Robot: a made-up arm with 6 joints. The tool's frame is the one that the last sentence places. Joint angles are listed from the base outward.
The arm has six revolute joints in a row. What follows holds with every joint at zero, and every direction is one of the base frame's. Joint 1 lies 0.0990 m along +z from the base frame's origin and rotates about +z. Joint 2 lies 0.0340 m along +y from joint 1 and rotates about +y. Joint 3 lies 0.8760 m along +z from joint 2 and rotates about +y. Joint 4 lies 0.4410 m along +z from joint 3 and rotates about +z. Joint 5 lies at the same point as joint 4 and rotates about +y. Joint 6 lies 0.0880 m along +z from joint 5 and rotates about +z. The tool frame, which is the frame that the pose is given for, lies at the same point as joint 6; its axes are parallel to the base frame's.
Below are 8 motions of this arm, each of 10 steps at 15 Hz.
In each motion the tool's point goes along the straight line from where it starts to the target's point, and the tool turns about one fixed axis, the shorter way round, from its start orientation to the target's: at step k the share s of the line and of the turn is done. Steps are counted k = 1, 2, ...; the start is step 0. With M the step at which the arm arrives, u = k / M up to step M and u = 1 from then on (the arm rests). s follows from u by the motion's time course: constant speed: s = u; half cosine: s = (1 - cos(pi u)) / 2; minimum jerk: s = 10 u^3 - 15 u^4 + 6 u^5.
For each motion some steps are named. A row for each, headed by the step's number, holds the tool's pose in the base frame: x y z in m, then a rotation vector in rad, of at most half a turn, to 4 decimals.
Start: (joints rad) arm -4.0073 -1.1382 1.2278 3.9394 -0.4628 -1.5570
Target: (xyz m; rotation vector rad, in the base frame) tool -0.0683 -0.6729 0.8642 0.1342 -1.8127 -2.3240
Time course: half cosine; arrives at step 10
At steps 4, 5, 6, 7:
4: 0.2515 -0.6184 0.9409 0.2963 -0.9080 -1.8717
5: 0.1760 -0.6313 0.9228 0.2672 -1.1103 -1.9948
6: 0.1005 -0.6442 0.9047 0.2329 -1.3192 -2.1088
7: 0.0324 -0.6558 0.8884 0.1970 -1.5137 -2.2028

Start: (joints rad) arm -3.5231 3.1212 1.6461 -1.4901 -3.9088 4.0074
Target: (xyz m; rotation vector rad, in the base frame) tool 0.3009 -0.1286 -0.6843 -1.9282 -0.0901 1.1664
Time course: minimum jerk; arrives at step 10
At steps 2, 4, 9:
2: 0.3407 -0.1098 -0.7473 -1.6282 0.2600 0.9475
4: 0.3297 -0.1150 -0.7299 -1.7141 0.1685 1.0092
9: 0.3013 -0.1284 -0.6849 -1.9256 -0.0867 1.1645

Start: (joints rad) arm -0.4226 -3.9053 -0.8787 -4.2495 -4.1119 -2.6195
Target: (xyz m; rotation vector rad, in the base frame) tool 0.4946 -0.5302 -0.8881 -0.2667 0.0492 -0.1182
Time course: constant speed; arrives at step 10
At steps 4, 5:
4: 0.7660 -0.4025 -0.6393 -0.8569 -0.0028 0.1762
5: 0.7208 -0.4238 -0.6807 -0.7590 0.0062 0.1261

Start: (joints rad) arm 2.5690 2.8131 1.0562 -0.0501 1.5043 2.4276
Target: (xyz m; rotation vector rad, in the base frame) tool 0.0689 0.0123 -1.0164 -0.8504 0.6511 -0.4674
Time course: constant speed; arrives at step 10
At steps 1, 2, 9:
1: 0.0530 -0.0602 -1.0066 -0.1993 0.9374 -1.1058
2: 0.0548 -0.0522 -1.0077 -0.2776 0.9104 -1.0385
9: 0.0671 0.0042 -1.0153 -0.7840 0.6876 -0.5417

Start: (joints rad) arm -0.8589 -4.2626 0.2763 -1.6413 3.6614 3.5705
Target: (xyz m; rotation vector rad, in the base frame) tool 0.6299 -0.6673 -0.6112 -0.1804 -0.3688 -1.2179
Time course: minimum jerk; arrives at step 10
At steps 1, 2, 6, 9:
1: 0.7498 -0.7507 -0.5270 -0.4724 -1.0884 -1.9531
2: 0.7439 -0.7466 -0.5312 -0.4571 -1.0505 -1.9186
6: 0.6683 -0.6940 -0.5842 -0.2708 -0.5901 -1.4621
9: 0.6309 -0.6680 -0.6105 -0.1828 -0.3747 -1.2246

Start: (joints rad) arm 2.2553 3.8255 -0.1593 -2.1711 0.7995 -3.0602
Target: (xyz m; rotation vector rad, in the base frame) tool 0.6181 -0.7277 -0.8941 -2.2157 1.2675 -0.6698
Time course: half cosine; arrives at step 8
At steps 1, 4, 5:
1: 0.5079 -0.5937 -1.0274 -1.6238 1.9157 -0.0275
4: 0.5608 -0.6581 -0.9634 -1.9384 1.6386 -0.3372
5: 0.5827 -0.6847 -0.9369 -2.0529 1.5051 -0.4653

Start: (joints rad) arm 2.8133 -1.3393 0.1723 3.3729 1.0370 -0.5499
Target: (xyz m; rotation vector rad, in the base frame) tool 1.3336 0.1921 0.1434 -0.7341 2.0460 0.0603
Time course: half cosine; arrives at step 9
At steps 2, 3, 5, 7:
2: 1.2616 -0.3696 0.3903 -0.2844 2.1646 -0.1816
3: 1.2724 -0.2850 0.3531 -0.3535 2.1516 -0.1452
5: 1.2999 -0.0707 0.2589 -0.5264 2.1109 -0.0530
7: 1.3241 0.1177 0.1761 -0.6758 2.0660 0.0282

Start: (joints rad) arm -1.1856 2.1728 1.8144 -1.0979 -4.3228 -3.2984
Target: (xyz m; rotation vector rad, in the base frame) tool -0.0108 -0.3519 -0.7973 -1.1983 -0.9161 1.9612
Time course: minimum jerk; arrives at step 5
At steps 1, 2, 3, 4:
1: 0.1047 -0.3766 -0.6488 -0.9221 -0.8396 2.1837
2: 0.0729 -0.3698 -0.6897 -1.0004 -0.8622 2.1254
3: 0.0281 -0.3602 -0.7473 -1.1078 -0.8921 2.0394
4: -0.0037 -0.3534 -0.7882 -1.1820 -0.9118 1.9757

